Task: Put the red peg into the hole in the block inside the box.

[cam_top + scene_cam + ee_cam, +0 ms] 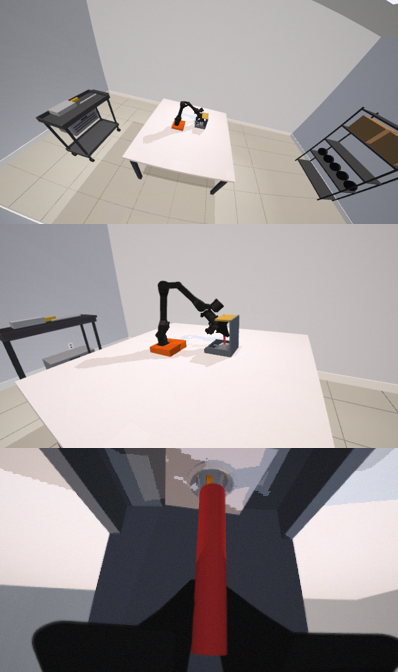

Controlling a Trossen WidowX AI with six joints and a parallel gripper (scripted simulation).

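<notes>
My gripper tip is now 40 mm short of the box wall and 20 mm below it. From my gripper tip the other things lie so: yellow roof 10 mm behind, 10 mm to the right, 120 mm above; red peg 30 mm behind, 10 mm below.
</notes>
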